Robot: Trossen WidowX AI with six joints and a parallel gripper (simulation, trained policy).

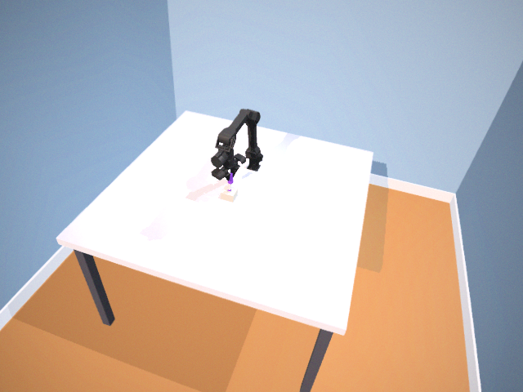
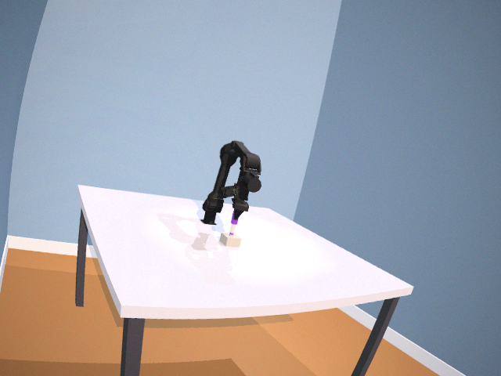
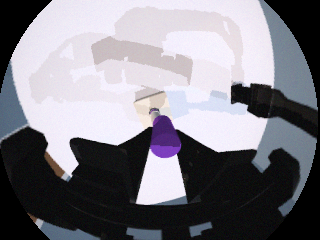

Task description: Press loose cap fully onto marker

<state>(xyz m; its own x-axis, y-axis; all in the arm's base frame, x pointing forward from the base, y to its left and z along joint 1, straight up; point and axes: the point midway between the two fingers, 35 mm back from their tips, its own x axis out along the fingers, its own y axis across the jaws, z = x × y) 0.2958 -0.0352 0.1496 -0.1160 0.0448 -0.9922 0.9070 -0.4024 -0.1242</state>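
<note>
Now: the holder block 10 cm below my gripper tip. The rest, counted from my gripper tip: purple cap right at my gripper tip.
</note>
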